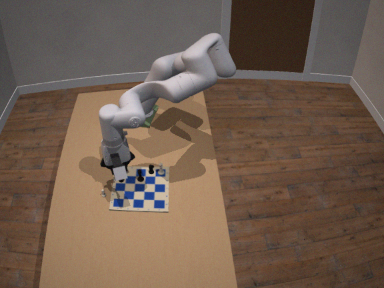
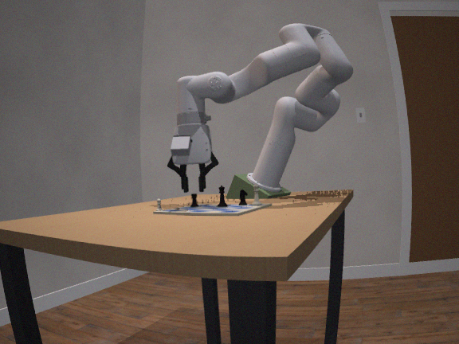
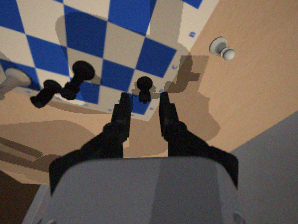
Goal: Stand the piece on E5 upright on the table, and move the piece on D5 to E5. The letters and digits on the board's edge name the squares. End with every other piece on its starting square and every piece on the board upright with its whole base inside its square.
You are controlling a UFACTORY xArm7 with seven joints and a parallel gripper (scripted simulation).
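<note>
The black pawn is 40 mm below my hand. Round my hand: chessboard: 80 mm to the left, 60 mm below, 30 mm ahead; then white pawn: 80 mm ahead, 60 mm to the right, 50 mm below; then black knight: 110 mm to the left, 60 mm behind, 40 mm below.
</note>
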